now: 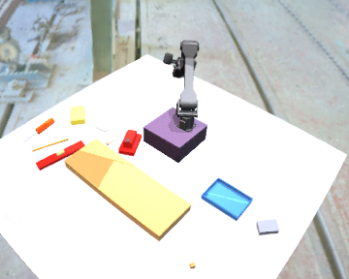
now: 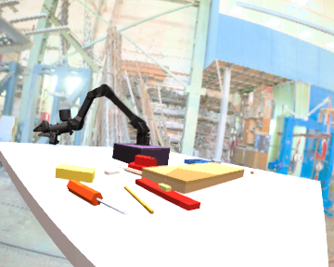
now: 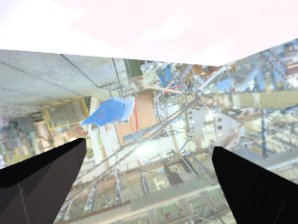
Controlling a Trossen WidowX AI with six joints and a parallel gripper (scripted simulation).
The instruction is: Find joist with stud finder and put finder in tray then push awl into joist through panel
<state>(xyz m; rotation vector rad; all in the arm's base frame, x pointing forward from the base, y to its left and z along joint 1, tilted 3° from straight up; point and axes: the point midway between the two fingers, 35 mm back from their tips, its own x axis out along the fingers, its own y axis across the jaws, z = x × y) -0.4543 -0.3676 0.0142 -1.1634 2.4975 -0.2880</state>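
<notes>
Right now the small white piece is 65 cm ahead of my gripper tip, 5 cm to the left of it and 5 cm below it. Also, from my gripper tip: tan-handled pointed tool: 64 cm ahead, 14 cm to the left, 5 cm below; stud finder: 67 cm ahead, 23 cm to the left, 2 cm below; yellow block: 67 cm ahead, 10 cm to the right, 5 cm below.
</notes>
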